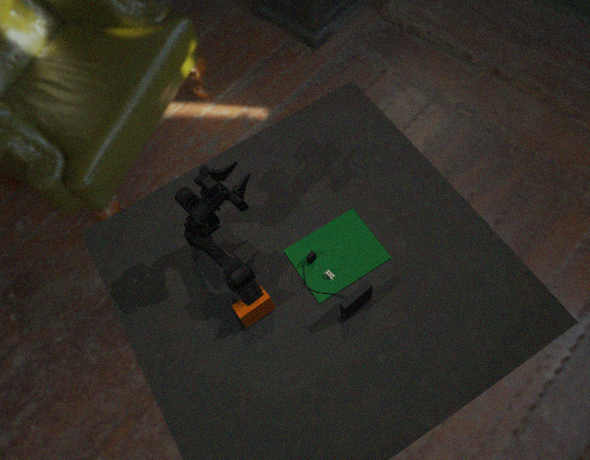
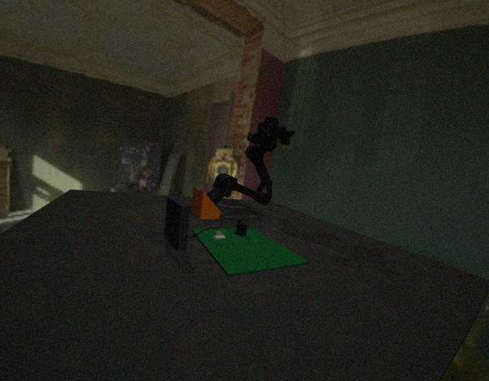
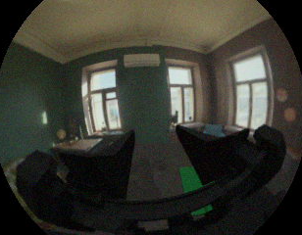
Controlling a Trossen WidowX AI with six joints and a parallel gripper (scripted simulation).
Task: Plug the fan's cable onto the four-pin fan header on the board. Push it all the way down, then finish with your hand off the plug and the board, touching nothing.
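My gripper tip is 40 mm short of the dark fan plug, 210 mm to the left of it and 380 mm above it. The rest, counted from my gripper tip: white four-pin header (50 mm ahead, 300 mm to the right, 410 mm below); then black fan (40 mm ahead, 440 mm to the right, 350 mm below); then green board (120 mm ahead, 260 mm to the right, 420 mm below).
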